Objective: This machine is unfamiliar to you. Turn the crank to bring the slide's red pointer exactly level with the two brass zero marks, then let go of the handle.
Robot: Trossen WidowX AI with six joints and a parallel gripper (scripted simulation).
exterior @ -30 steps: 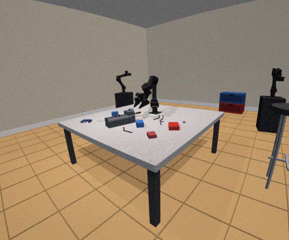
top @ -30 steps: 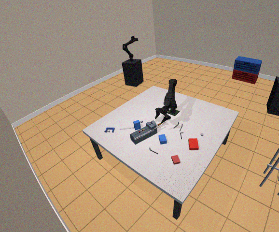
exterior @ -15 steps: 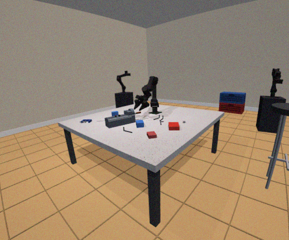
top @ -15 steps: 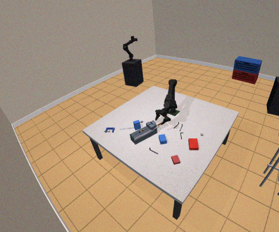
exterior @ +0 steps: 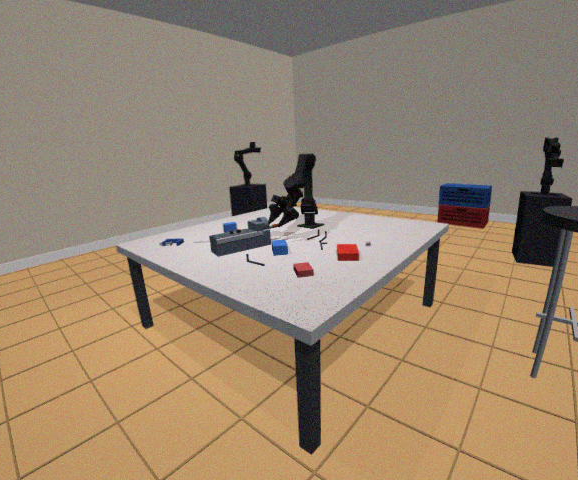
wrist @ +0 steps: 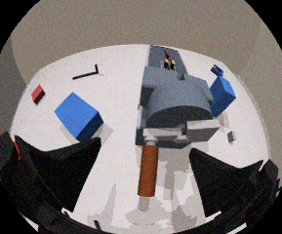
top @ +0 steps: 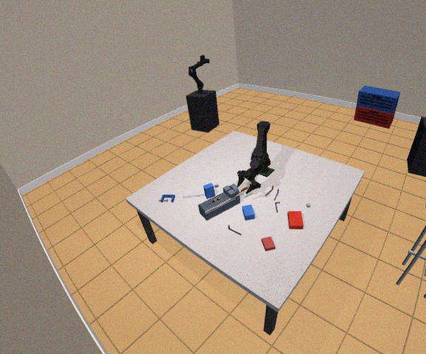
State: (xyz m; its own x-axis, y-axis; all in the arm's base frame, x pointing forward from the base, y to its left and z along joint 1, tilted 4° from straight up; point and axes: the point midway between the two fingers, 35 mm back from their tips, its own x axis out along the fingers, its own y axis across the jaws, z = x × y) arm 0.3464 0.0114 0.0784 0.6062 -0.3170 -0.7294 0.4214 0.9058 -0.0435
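Right now the brown crank handle is 20 mm behind my gripper tip, 10 mm to the left of it and 10 mm below it. The rest, counted from my gripper tip: red pointer (170 mm ahead, 110 mm to the right).
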